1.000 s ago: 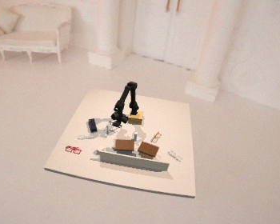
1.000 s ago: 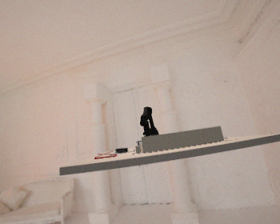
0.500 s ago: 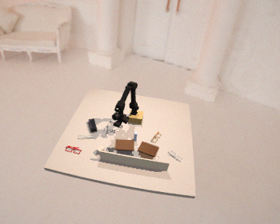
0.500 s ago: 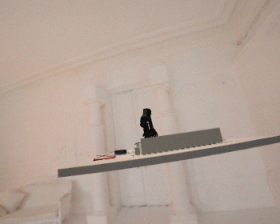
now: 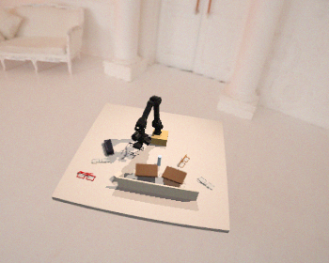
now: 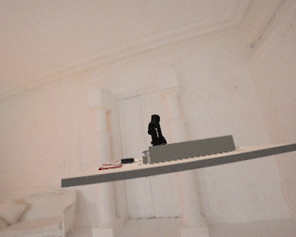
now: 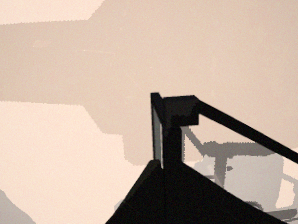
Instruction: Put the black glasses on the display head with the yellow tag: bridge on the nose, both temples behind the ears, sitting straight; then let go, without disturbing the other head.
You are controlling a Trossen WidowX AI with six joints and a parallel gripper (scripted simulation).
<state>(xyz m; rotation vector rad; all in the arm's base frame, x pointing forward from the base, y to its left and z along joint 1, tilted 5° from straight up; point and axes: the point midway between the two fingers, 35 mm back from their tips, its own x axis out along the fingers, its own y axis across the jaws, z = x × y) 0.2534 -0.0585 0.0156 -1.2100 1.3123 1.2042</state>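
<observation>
My gripper tip is 27 cm to the left of the black box, 7 cm short of it and 4 cm above it. Also, from my gripper tip: long grey wall (34 cm ahead, 28 cm to the left); brown head (36 cm to the left, 17 cm ahead).
</observation>
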